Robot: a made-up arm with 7 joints.
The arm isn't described. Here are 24 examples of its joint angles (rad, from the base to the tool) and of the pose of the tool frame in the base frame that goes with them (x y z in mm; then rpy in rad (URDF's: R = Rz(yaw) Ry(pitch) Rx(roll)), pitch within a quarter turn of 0, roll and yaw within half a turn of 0).
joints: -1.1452 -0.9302 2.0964 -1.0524 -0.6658 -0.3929 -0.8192
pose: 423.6 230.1 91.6 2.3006 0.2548 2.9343
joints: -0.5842 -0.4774 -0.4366 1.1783 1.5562 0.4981 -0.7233
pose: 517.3 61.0 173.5 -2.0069 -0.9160 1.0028
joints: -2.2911 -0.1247 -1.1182 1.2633 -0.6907 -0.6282 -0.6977
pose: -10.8 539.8 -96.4 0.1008 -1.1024 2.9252
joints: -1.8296 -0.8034 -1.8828 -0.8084 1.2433 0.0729 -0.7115
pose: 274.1 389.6 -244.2 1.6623 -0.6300 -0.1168
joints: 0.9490 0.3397 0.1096 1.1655 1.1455 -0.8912 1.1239
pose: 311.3 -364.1 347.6 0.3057 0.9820 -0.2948
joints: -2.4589 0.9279 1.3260 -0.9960 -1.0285 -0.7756 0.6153
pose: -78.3 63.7 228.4 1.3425 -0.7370 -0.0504
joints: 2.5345 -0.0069 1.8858 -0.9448 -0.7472 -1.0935 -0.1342
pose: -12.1 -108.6 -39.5 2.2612 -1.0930 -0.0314
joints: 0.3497 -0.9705 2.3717 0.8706 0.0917 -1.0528 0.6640
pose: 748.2 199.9 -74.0 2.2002 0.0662 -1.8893
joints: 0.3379 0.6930 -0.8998 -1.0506 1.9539 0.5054 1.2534
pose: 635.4 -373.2 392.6 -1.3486 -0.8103 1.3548
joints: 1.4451 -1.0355 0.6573 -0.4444 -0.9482 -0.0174 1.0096
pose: 532.3 -54.6 -79.3 -1.4661 -0.9559 3.1014
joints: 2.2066 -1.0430 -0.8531 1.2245 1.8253 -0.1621 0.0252
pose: 189.1 51.6 92.3 -2.1472 0.5491 2.3027
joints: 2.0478 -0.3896 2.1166 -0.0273 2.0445 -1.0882 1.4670
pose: 295.1 -479.6 71.4 -2.9181 -0.1919 2.6283
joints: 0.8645 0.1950 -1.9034 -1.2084 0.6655 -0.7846 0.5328
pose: 676.9 -339.5 201.5 -2.1736 -0.4550 2.0530
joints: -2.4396 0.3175 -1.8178 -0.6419 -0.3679 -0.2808 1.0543
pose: -131.8 368.9 339.7 -1.8322 0.3194 -1.0644
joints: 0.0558 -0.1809 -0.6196 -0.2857 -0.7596 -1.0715 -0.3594
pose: 776.0 194.7 198.6 -1.0974 -0.2751 -3.1001
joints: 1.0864 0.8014 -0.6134 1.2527 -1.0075 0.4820 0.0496
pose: 500.9 -516.9 481.7 -2.5613 -0.6235 2.2833
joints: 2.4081 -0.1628 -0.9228 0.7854 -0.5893 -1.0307 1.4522
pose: -94.9 -323.9 -150.2 0.4345 0.2035 0.3926
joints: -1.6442 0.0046 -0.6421 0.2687 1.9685 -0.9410 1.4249
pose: 471.6 465.9 261.6 1.0928 0.9445 3.0607
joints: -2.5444 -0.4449 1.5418 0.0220 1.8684 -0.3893 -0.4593
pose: -173.5 231.6 268.6 -2.3196 1.1281 3.0634
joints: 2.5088 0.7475 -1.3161 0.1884 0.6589 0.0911 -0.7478
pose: -180.4 -381.9 75.0 2.2913 -0.7395 1.9958
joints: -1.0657 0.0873 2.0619 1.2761 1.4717 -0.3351 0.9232
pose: 102.1 420.0 297.9 -2.7579 -0.9985 1.0281
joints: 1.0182 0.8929 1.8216 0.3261 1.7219 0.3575 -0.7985
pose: 422.2 -2.6 654.3 3.0709 0.5705 0.2116
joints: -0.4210 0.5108 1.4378 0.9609 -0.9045 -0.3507 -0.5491
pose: 668.4 318.7 665.0 -0.9915 0.7240 2.0151
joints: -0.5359 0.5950 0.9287 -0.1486 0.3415 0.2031 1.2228
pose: 393.6 410.5 760.8 -2.5049 1.1681 0.6380
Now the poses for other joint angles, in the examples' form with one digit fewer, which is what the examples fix.
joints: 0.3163 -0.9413 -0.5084 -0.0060 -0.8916 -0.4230 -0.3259
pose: 609 148 -97 -2.866 -1.215 -1.812
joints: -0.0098 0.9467 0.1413 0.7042 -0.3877 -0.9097 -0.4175
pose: 641 -27 714 -1.447 0.082 1.797
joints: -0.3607 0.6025 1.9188 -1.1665 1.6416 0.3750 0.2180
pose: 416 439 766 -2.307 1.044 0.828
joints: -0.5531 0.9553 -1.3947 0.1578 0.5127 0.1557 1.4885
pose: 653 214 693 -1.644 -0.156 2.688
